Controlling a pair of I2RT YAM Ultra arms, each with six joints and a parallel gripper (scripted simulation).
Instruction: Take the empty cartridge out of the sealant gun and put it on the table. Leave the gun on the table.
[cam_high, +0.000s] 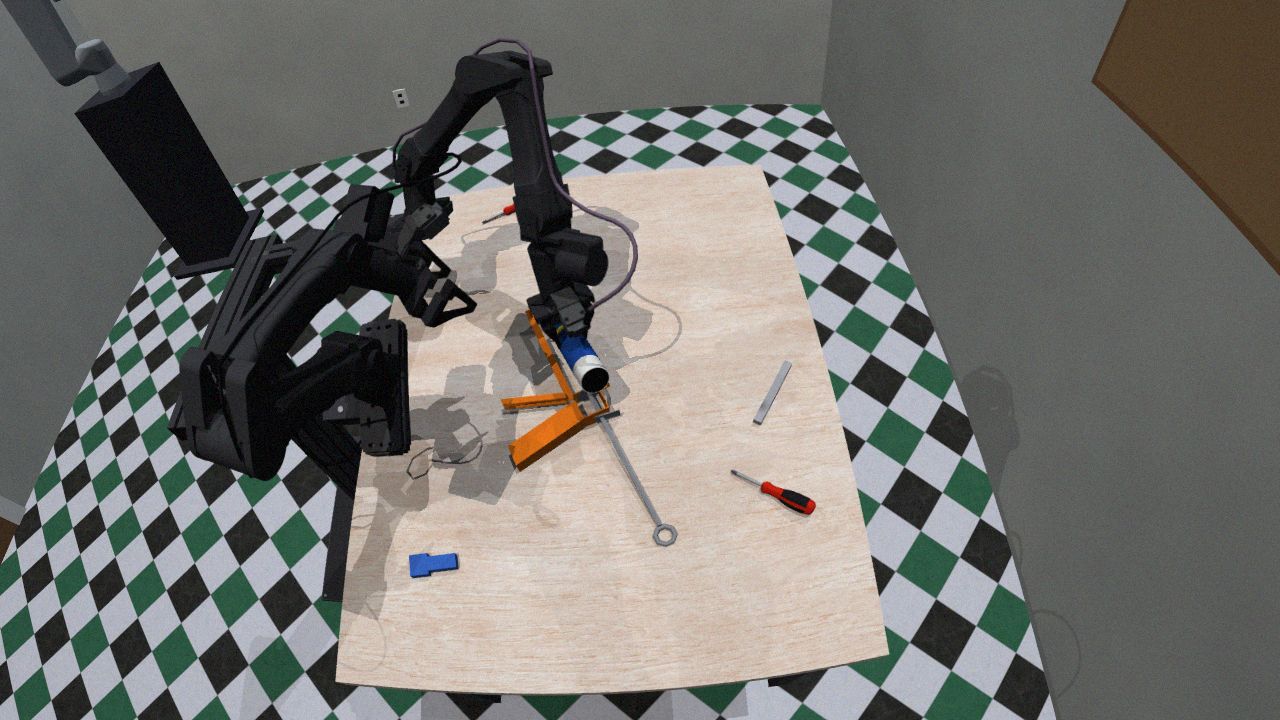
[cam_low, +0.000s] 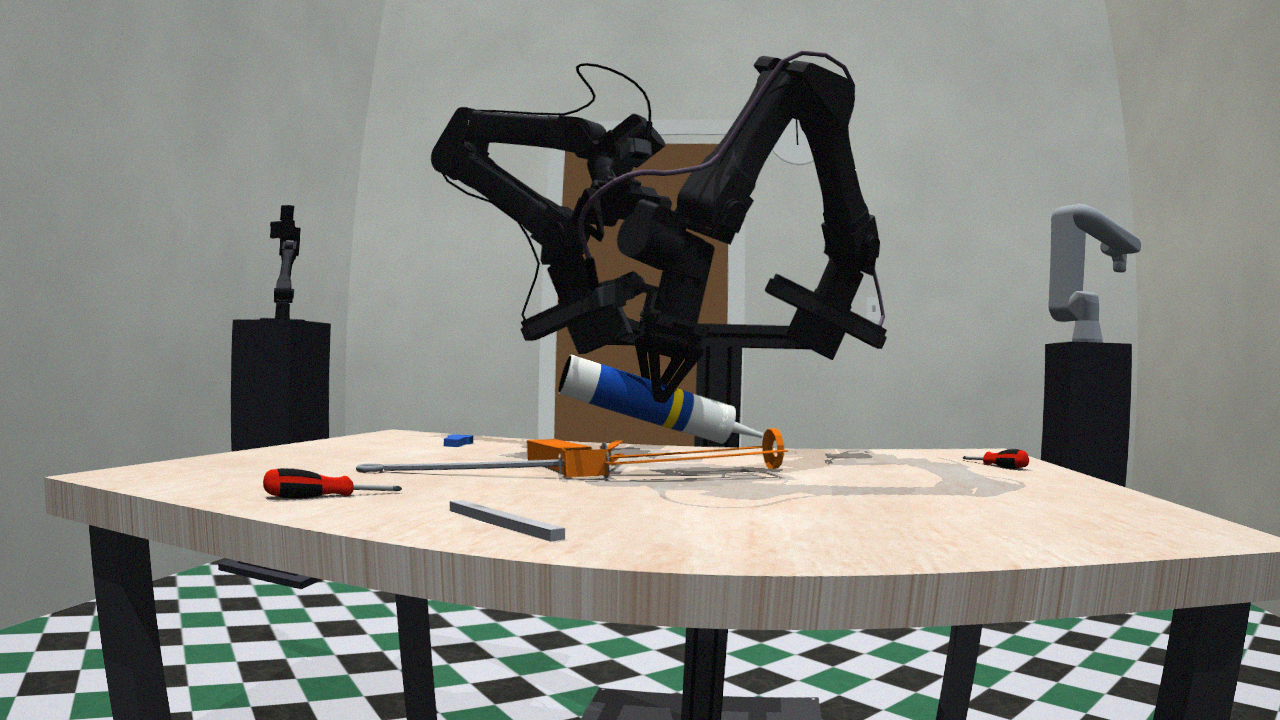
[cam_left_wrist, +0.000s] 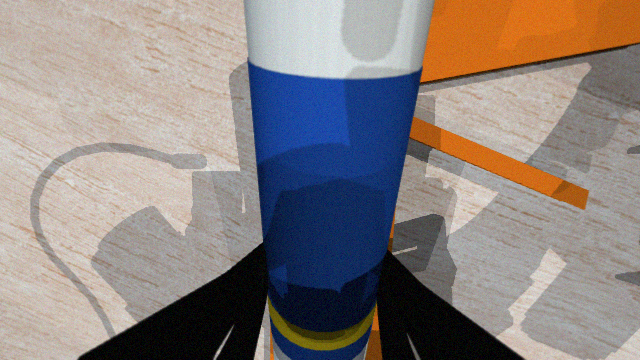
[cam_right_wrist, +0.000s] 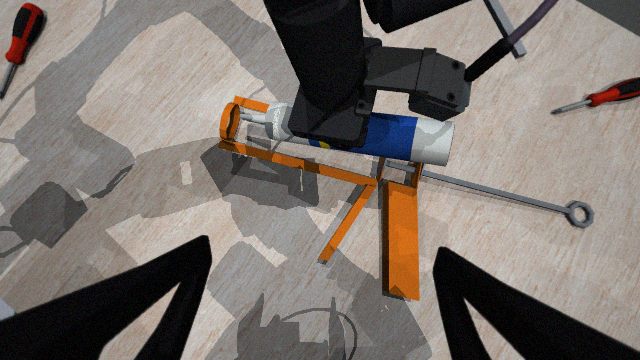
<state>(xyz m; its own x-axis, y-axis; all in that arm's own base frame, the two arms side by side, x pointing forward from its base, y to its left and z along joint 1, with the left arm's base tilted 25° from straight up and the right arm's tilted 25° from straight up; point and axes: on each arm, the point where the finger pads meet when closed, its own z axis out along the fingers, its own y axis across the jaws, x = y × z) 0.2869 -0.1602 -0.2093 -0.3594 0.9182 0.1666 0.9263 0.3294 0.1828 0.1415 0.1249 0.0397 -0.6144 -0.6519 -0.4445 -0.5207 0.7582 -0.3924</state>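
Note:
My left hand is 110 mm to the left of the orange sealant gun and 80 mm above it. Also, from my left hand: grey bar (350 mm ahead, 80 mm to the right, 100 mm below); then white cartridge (10 mm to the left, 10 mm below).

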